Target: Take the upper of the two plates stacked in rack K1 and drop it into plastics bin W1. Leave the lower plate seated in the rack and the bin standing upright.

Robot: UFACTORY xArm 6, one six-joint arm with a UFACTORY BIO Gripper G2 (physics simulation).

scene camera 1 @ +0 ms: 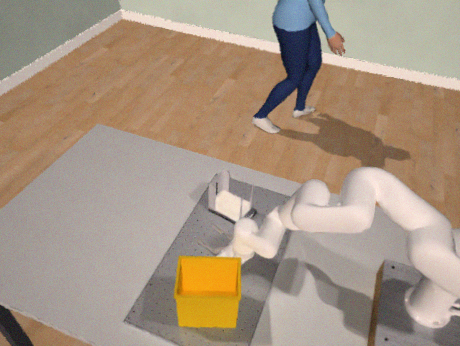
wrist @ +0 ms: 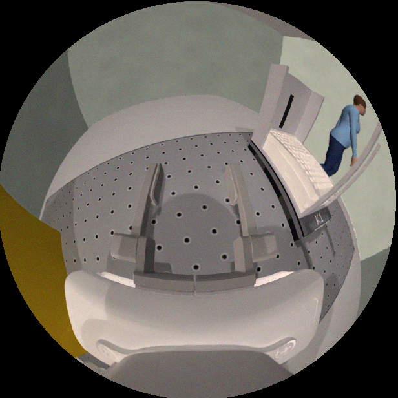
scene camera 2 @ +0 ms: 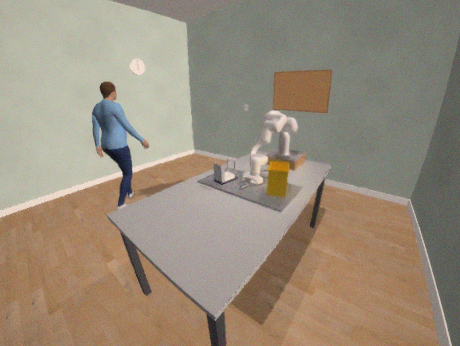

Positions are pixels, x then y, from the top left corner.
Labels:
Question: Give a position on a yellow plastics bin W1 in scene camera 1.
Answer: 207, 289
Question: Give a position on a plate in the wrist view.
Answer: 312, 180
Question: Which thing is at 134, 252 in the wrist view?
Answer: My gripper.

